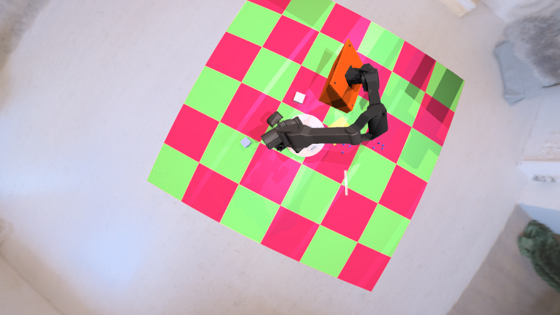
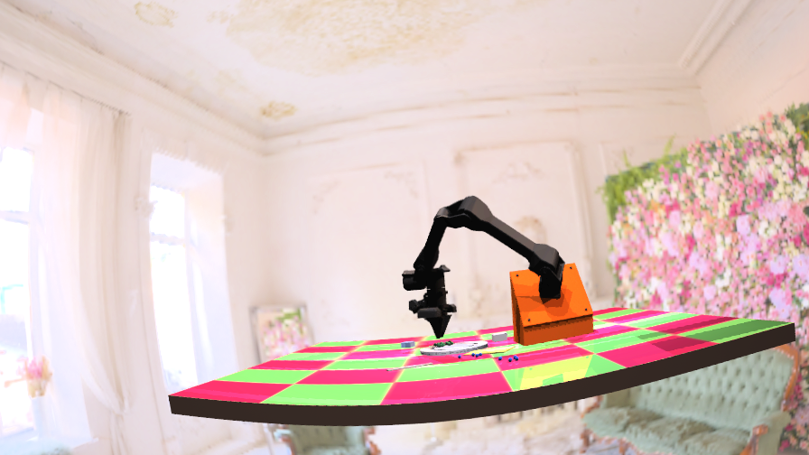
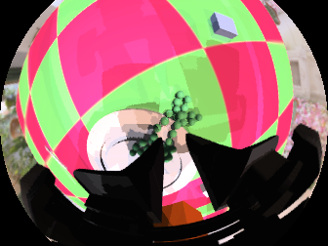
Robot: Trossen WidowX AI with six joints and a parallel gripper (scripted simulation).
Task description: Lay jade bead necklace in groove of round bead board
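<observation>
The round bead board lies 70 mm to the left of my gripper tip, 50 mm behind it and 30 mm below it. Round my gripper tip: pale blue cube (140 mm to the right, 130 mm ahead, 30 mm below); then white cube (180 mm behind, 40 mm to the right, 20 mm below); then yellow patch (200 mm to the left, 160 mm behind, 30 mm below).
</observation>
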